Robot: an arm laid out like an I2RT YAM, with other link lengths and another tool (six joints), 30 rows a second.
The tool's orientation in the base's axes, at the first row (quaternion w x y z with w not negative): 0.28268, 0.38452, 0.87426, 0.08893
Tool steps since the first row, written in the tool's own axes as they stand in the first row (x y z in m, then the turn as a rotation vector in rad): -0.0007, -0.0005, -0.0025, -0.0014, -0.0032, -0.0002; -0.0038, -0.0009, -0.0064, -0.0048, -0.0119, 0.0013; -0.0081, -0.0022, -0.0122, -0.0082, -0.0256, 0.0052; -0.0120, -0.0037, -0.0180, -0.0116, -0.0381, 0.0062; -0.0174, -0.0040, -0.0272, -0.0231, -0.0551, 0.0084; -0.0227, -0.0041, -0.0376, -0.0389, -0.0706, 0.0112; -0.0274, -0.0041, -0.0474, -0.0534, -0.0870, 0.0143; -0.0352, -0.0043, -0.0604, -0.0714, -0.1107, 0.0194; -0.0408, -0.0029, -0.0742, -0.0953, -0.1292, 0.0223; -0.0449, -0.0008, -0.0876, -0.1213, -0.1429, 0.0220; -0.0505, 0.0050, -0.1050, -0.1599, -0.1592, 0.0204
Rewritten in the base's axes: -0.0013, -0.0007, 0.0022, -0.0013, -0.0032, -0.0004; -0.0021, -0.0030, 0.0066, -0.0041, -0.0117, -0.0035; -0.0038, -0.0066, 0.0127, -0.0085, -0.0239, -0.0103; -0.0059, -0.0101, 0.0186, -0.0139, -0.0350, -0.0144; -0.0083, -0.0136, 0.0283, -0.0170, -0.0551, -0.0176; -0.0113, -0.0169, 0.0391, -0.0164, -0.0774, -0.0190; -0.0143, -0.0197, 0.0492, -0.0170, -0.0994, -0.0215; -0.0175, -0.0247, 0.0632, -0.0191, -0.1290, -0.0269; -0.0213, -0.0269, 0.0775, -0.0159, -0.1592, -0.0260; -0.0253, -0.0276, 0.0910, -0.0105, -0.1874, -0.0198; -0.0285, -0.0266, 0.1099, -0.0005, -0.2264, -0.0081
